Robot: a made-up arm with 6 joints. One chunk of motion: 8 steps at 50 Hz.
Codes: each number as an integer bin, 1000 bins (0 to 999) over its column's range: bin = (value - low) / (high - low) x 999, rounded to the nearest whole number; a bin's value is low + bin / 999 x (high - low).
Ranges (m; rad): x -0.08..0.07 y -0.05..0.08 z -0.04..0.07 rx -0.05..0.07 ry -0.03..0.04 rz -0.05..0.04
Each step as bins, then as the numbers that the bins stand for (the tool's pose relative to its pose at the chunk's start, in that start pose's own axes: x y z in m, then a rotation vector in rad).
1 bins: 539 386 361 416 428 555
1 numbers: 0.0009 0.0002 -0.0003 0.0000 0.0000 0.0000
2 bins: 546 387 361 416 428 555
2 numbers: 0.0020 0.0004 -0.0003 0.0000 0.0000 0.0000
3 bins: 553 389 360 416 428 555
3 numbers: 0.0030 0.0006 -0.0004 0.0000 0.0000 0.0000
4 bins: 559 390 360 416 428 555
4 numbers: 0.0039 0.0008 -0.0004 0.0000 0.0000 0.0000
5 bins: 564 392 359 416 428 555
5 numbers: 0.0047 0.0010 -0.0005 0.0000 0.0000 0.0000
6 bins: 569 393 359 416 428 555
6 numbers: 0.0054 0.0011 -0.0005 0.0000 0.0000 0.0000
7 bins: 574 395 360 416 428 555
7 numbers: 0.0062 0.0014 -0.0004 0.0000 0.0000 0.0000
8 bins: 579 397 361 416 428 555
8 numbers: 0.0069 0.0017 -0.0003 0.0000 0.0000 0.0000
